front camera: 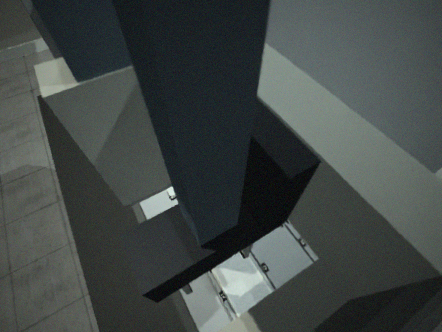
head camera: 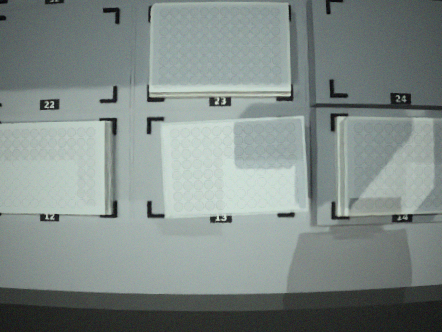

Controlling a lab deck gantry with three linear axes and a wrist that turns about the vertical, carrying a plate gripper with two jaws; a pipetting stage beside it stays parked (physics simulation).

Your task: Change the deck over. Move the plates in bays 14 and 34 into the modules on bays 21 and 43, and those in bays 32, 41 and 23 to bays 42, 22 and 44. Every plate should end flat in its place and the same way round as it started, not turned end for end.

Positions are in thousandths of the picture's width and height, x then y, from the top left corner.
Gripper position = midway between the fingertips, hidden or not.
I see my gripper (front camera: 483, 797), a plate (head camera: 564, 502) and a bay 24 (front camera: 632, 755).
